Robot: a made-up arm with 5 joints.
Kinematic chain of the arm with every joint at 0, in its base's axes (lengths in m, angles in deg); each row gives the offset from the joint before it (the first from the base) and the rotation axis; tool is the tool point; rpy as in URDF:
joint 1: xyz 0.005 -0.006 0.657 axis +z
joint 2: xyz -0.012 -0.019 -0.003 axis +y
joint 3: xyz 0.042 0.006 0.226 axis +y
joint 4: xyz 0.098 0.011 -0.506 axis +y
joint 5: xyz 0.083 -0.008 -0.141 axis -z
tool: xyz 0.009 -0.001 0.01 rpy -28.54 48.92 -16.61
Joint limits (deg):
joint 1: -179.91..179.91
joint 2: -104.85..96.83
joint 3: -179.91..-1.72
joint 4: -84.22..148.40
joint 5: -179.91..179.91
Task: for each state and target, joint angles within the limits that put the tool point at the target. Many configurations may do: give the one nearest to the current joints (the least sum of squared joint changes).
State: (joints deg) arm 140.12 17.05 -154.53 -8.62 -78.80
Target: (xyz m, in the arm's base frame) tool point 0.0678 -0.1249 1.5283
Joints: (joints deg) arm 117.26 -7.35 -167.35 -4.70 -78.87
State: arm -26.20 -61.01 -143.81 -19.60 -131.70
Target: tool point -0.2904 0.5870 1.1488
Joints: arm -63.74 -62.46 -145.62 -49.25 -130.66
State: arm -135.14 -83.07 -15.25 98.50 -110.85
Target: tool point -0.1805 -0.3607 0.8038
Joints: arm -117.44 -69.49 -24.93 79.32 -109.37
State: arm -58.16 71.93 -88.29 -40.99 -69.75
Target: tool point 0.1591 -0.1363 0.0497
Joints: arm -39.69 83.78 -56.71 -47.74 -70.25
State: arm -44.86 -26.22 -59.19 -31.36 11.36
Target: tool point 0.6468 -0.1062 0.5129
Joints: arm -7.76 18.79 -56.84 -15.71 10.86
